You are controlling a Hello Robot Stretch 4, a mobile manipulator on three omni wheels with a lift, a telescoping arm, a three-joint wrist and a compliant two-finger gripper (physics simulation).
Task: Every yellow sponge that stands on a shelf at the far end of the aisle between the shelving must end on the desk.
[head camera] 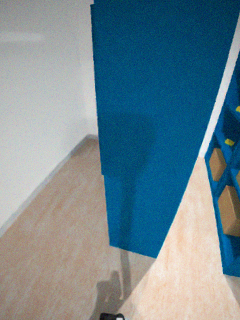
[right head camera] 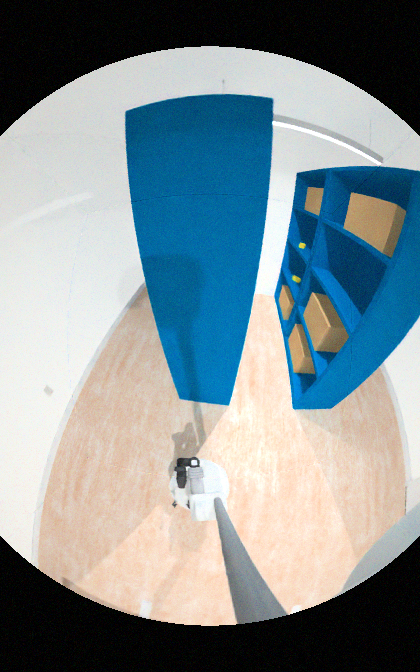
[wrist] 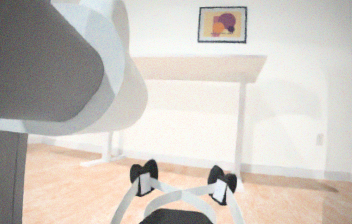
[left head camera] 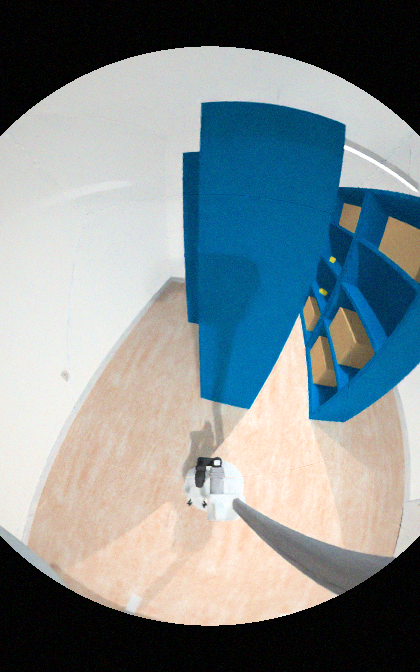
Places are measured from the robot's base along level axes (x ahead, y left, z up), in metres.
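Where they show: gripper, fingertip midpoint: [right head camera: 181, 507] [wrist: 183, 174] [left head camera: 196, 506].
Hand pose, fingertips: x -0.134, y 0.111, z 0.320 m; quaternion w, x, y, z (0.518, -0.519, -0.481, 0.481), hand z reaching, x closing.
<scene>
Each offset is from my fingertips to the top centre of the thing. "spot": to the spot under its first point. Level surfaces: height alone.
One yellow sponge [head camera: 229, 142] [left head camera: 323, 292] [right head camera: 296, 279] stands in a far compartment of the right shelving [left head camera: 380, 367] [right head camera: 395, 305]. A second yellow sponge [head camera: 238, 109] [left head camera: 332, 259] [right head camera: 302, 245] is one shelf higher, cut off by the frame edge in the head camera view. The desk @(0.578 m up) [wrist: 200, 67] shows in the wrist view, across the floor from the gripper, its top seen nearly edge-on. My gripper [wrist: 183, 174] [left head camera: 197, 503] is open, with nothing between its fingertips, close to my base and far from the sponges and the desk.
A tall blue shelving end @(spot: 0.864 m ahead, 0.195 m right, 1.120 m up) [head camera: 150, 75] [left head camera: 265, 200] [right head camera: 200, 200] stands ahead. The aisle floor @(0.346 m down) [head camera: 190, 240] [left head camera: 280, 380] [right head camera: 260, 350] runs between it and the right shelving, which holds several cardboard boxes [head camera: 230, 210] @(spot: 0.964 m ahead, 1.127 m right, 0.424 m up) [left head camera: 350, 340] [right head camera: 325, 320]. A picture [wrist: 222, 25] hangs above the desk.
</scene>
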